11 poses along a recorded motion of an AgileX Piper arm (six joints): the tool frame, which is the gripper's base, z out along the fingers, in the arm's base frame.
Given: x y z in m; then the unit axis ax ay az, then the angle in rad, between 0 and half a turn.
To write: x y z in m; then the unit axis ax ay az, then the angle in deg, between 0 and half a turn. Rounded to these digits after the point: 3 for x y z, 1 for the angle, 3 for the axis.
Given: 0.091, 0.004, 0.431, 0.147, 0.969, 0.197, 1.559
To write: 0.091, 0.004, 0.431, 0.147, 0.969, 0.197, 89.3
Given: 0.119, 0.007, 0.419, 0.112, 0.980, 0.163, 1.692
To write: 0.119, 0.007, 0.419, 0.112, 0.980, 0.163, 96.9
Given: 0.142, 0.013, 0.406, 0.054, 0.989, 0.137, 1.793
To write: 0.142, 0.013, 0.406, 0.054, 0.989, 0.137, 102.7
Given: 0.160, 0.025, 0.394, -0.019, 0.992, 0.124, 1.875
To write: 0.160, 0.025, 0.394, -0.019, 0.992, 0.124, 107.4
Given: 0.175, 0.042, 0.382, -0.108, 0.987, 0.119, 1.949
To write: 0.175, 0.042, 0.382, -0.108, 0.987, 0.119, 111.7
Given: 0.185, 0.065, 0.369, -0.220, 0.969, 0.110, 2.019
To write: 0.185, 0.065, 0.369, -0.220, 0.969, 0.110, 115.7
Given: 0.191, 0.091, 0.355, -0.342, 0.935, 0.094, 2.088
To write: 0.191, 0.091, 0.355, -0.342, 0.935, 0.094, 119.6
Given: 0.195, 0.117, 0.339, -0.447, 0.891, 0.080, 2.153
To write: 0.195, 0.117, 0.339, -0.447, 0.891, 0.080, 123.4
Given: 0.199, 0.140, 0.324, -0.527, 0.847, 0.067, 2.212
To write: 0.199, 0.140, 0.324, -0.527, 0.847, 0.067, 126.7
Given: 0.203, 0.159, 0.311, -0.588, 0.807, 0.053, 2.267
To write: 0.203, 0.159, 0.311, -0.588, 0.807, 0.053, 129.9
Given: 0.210, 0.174, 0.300, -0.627, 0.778, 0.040, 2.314
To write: 0.210, 0.174, 0.300, -0.627, 0.778, 0.040, 132.6
